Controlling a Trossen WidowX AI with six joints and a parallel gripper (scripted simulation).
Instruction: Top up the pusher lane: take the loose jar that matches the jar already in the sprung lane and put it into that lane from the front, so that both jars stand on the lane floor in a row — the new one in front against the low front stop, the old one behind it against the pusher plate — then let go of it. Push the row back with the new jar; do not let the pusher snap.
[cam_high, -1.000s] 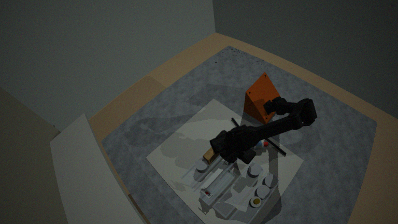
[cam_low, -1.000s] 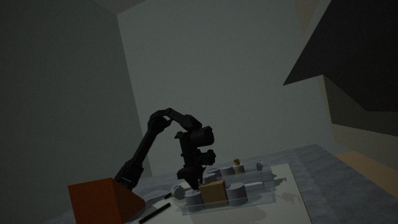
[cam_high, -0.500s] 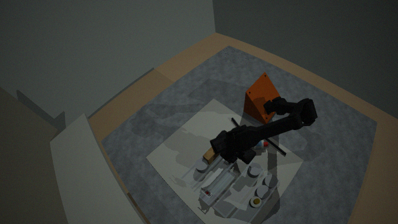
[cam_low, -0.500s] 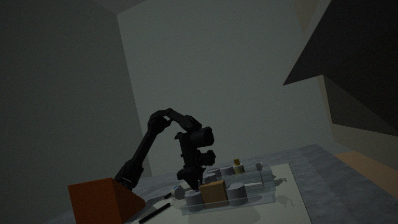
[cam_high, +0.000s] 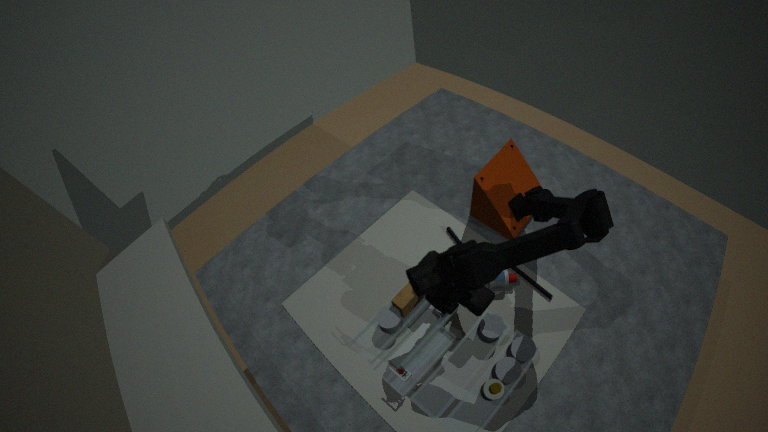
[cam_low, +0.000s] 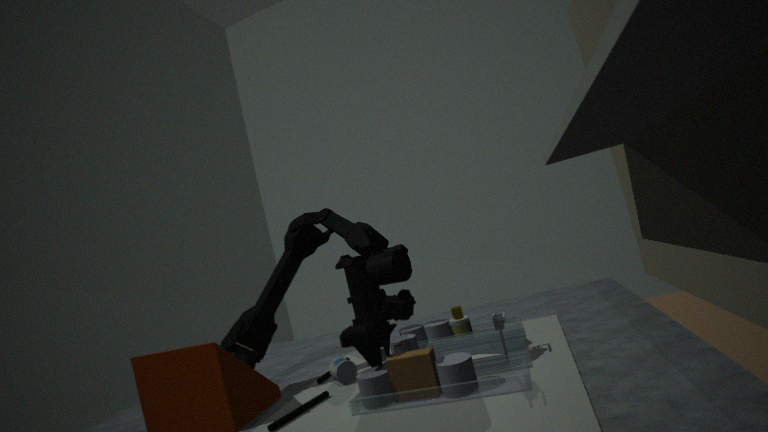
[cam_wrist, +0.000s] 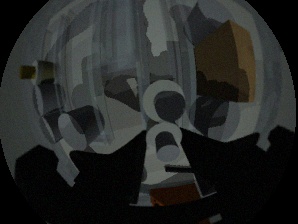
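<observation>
My gripper tip is 9 cm short of the brown box, 7 cm to the left of it and 1 cm below it. Round my gripper tip: sprung lane 14 cm ahead, 4 cm to the left, 1 cm below.
</observation>
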